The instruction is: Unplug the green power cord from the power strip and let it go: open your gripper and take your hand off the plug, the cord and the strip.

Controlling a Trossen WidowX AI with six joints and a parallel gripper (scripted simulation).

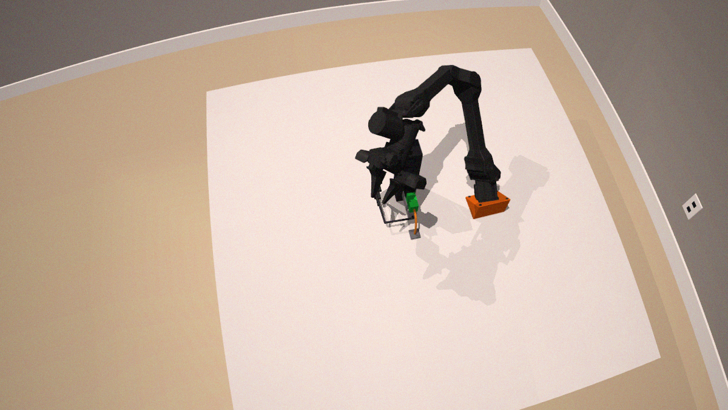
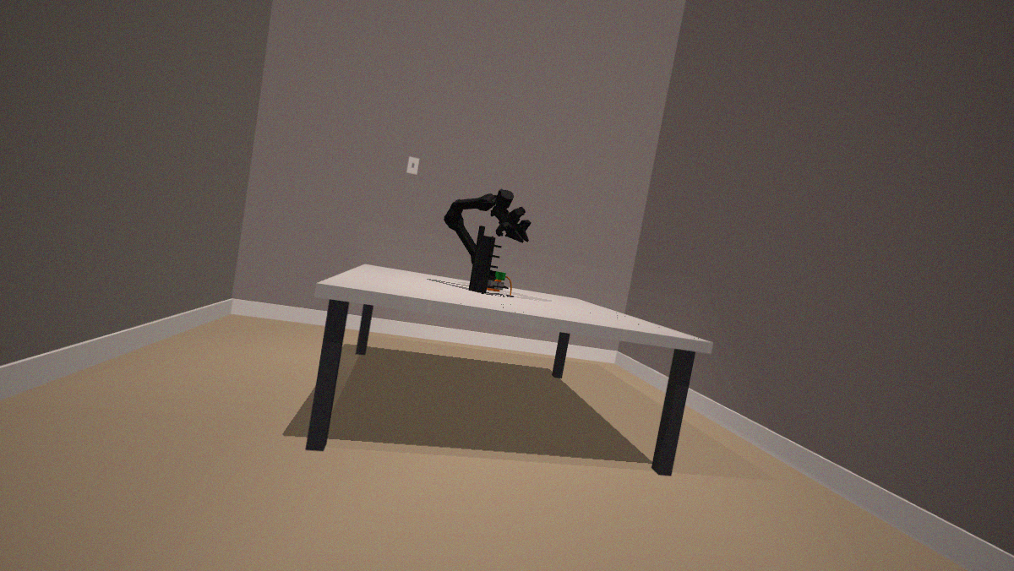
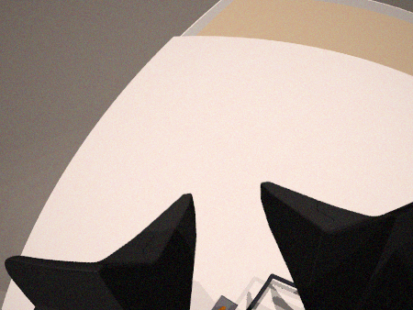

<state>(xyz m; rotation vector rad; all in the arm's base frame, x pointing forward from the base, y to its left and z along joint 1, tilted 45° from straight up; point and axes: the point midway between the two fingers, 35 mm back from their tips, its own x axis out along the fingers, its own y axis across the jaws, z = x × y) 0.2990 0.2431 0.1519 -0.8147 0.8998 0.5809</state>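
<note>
Now: the green plug 160 mm below my gripper tip, 110 mm behind it and 90 mm to the right of it. Round my gripper tip: small grey block (250 mm below, 120 mm behind, 10 mm to the right).
</note>
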